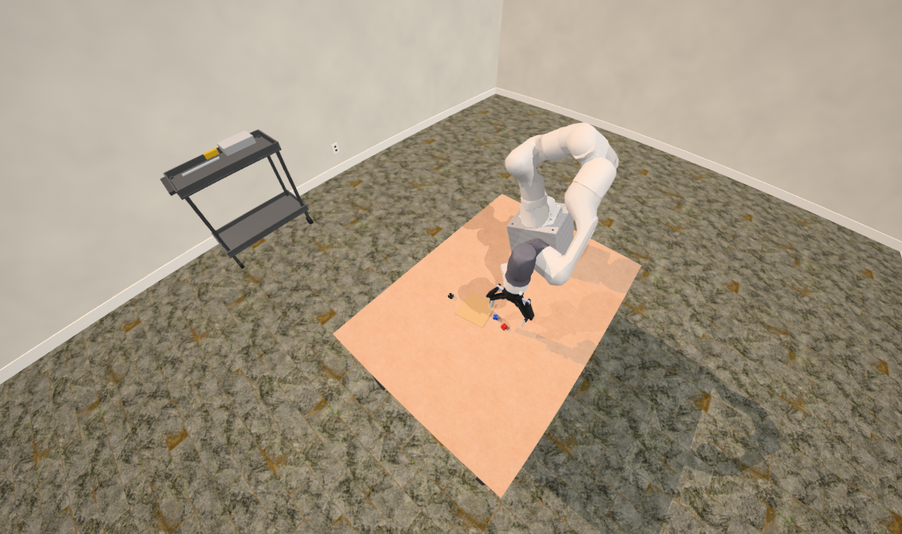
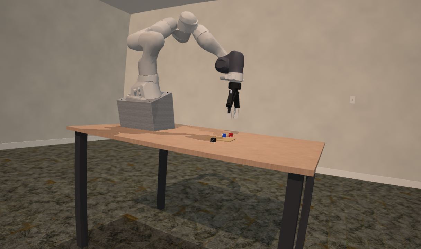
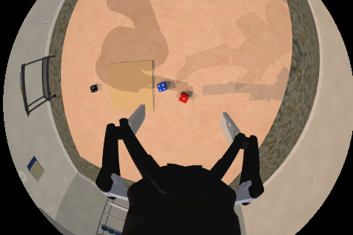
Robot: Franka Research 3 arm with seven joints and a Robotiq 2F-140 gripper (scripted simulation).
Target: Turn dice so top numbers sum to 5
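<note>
Now: hand 110 mm above the red die. From my hand the other things lie so: blue die (20 mm behind, 60 mm to the right, 110 mm below); black die (10 mm ahead, 290 mm to the right, 110 mm below); tan mat (150 mm to the right, 120 mm below).
</note>
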